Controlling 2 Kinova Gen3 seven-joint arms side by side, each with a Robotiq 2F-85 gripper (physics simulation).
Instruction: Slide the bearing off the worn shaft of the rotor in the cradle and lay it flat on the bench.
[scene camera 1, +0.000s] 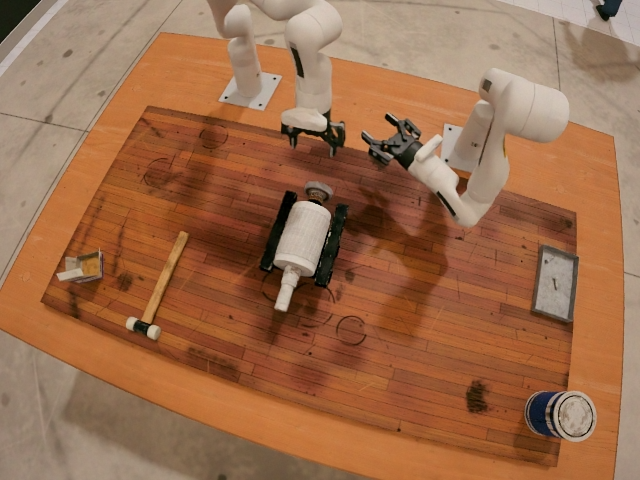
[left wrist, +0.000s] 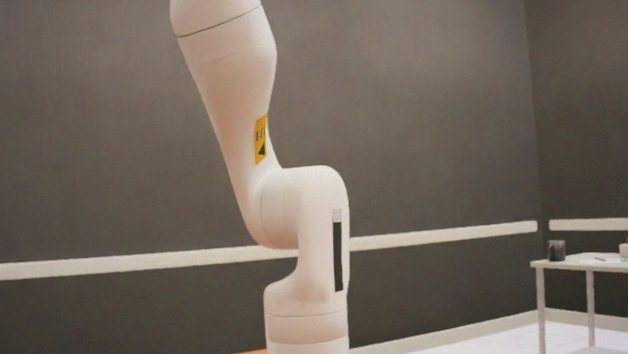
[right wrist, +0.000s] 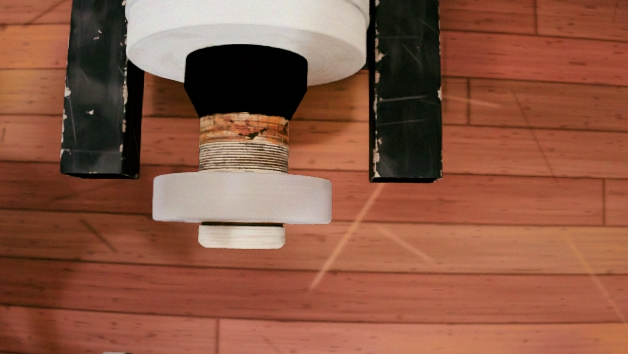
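Pixels of known places: left gripper, fingertip midpoint: (scene camera 1: 374, 123); right gripper, fingertip midpoint: (scene camera 1: 313, 150); left arm's base, link origin: (scene camera 1: 467, 149); right arm's base, link origin: (scene camera 1: 250, 88).
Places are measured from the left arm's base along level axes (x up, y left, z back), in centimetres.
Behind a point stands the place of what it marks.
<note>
The white rotor (scene camera 1: 303, 232) {y -41.1, x 19.8, z -50.6 cm} (right wrist: 155, 45) {y -38.2, x 17.1, z -42.7 cm} lies in the black cradle (scene camera 1: 334, 240) {y -34.3, x 13.7, z -48.3 cm} (right wrist: 407, 100) {y -48.3, x 13.7, z -41.2 cm}. Its worn shaft (right wrist: 244, 130) {y -41.6, x 16.5, z -39.4 cm} has a rusty, scored stretch. The pale bearing (scene camera 1: 318, 189) {y -41.1, x 17.4, z -37.6 cm} (right wrist: 242, 198) {y -41.8, x 18.3, z -36.7 cm} sits around this shaft near its end, and a short white shaft tip (right wrist: 242, 236) {y -41.6, x 16.4, z -35.4 cm} shows beyond it. My right gripper (scene camera 1: 313, 146) {y -44.0, x 24.4, z -31.4 cm} is open and empty, above the bench (scene camera 1: 222, 320) {y -57.6, x 2.8, z -73.1 cm} (right wrist: 425, 300) {y -50.9, x 2.8, z -31.5 cm}, beyond the bearing end. My left gripper (scene camera 1: 376, 125) {y -31.5, x 23.6, z -18.7 cm} is open and empty, raised and to the right of the right gripper in the scene view.
A mallet (scene camera 1: 166, 276) {y -76.1, x 4.9, z -66.6 cm} and a small open box (scene camera 1: 92, 266) {y -101.4, x 2.9, z -70.1 cm} lie at the scene view's left. A grey tray (scene camera 1: 537, 281) {y 23.7, x 4.1, z -41.9 cm} with small parts lies at the right, and a blue can (scene camera 1: 541, 413) {y 24.2, x 10.7, z -77.4 cm} is at the lower right. The left wrist view shows the other arm (left wrist: 310, 240) {y -73.4, x 25.2, z 5.0 cm}.
</note>
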